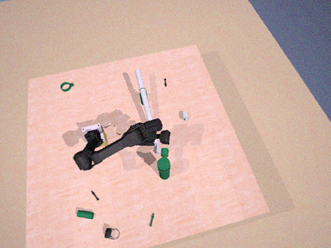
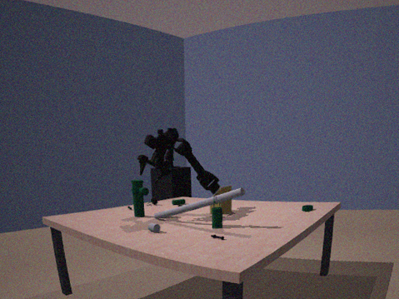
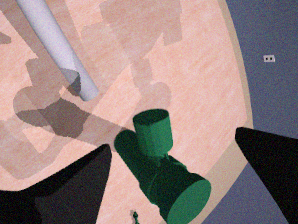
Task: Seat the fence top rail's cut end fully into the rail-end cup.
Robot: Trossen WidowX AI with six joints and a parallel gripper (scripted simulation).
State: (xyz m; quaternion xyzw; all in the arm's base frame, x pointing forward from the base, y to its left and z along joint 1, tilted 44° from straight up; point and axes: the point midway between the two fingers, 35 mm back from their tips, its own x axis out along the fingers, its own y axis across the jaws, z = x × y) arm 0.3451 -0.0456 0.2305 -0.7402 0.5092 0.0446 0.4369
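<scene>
Now: the green rail-end cup 60 mm below my gripper tip, 40 mm to the right of it and 10 mm ahead of it. Also, from my gripper tip: green block: 480 mm behind, 210 mm to the right, 200 mm below; green bolt: 330 mm to the right, 210 mm below, 140 mm behind.
</scene>
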